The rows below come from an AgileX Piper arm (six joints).
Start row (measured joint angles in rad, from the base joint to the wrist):
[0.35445 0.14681 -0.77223 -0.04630 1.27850 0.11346]
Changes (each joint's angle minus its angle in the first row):
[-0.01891 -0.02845 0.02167 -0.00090 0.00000 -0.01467]
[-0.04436 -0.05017 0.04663 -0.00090 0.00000 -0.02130]
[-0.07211 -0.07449 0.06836 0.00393 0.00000 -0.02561]
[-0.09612 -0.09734 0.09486 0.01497 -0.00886 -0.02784]
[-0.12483 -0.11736 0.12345 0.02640 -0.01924 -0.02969]
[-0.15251 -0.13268 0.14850 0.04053 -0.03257 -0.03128]
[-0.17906 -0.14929 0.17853 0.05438 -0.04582 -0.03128]
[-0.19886 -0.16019 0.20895 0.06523 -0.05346 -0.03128]
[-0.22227 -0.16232 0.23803 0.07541 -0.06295 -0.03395]
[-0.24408 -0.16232 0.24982 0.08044 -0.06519 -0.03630]
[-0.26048 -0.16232 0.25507 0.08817 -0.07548 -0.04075]
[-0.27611 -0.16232 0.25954 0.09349 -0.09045 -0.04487]
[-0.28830 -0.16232 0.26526 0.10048 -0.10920 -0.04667]
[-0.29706 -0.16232 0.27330 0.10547 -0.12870 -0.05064]
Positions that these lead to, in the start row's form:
[0.33554 0.11836 -0.75056 -0.04720 1.27850 0.09879]
[0.31009 0.09664 -0.72560 -0.04720 1.27850 0.09216]
[0.28234 0.07232 -0.70387 -0.04237 1.27850 0.08785]
[0.25833 0.04947 -0.67737 -0.03133 1.26964 0.08562]
[0.22962 0.02945 -0.64878 -0.01990 1.25926 0.08377]
[0.20194 0.01413 -0.62373 -0.00577 1.24593 0.08218]
[0.17539 -0.00248 -0.59370 0.00808 1.23268 0.08218]
[0.15559 -0.01338 -0.56328 0.01893 1.22504 0.08218]
[0.13218 -0.01551 -0.53420 0.02911 1.21555 0.07951]
[0.11037 -0.01551 -0.52241 0.03414 1.21331 0.07716]
[0.09397 -0.01551 -0.51716 0.04187 1.20302 0.07271]
[0.07834 -0.01551 -0.51269 0.04719 1.18805 0.06859]
[0.06615 -0.01551 -0.50697 0.05418 1.16930 0.06679]
[0.05739 -0.01551 -0.49893 0.05917 1.14980 0.06282]

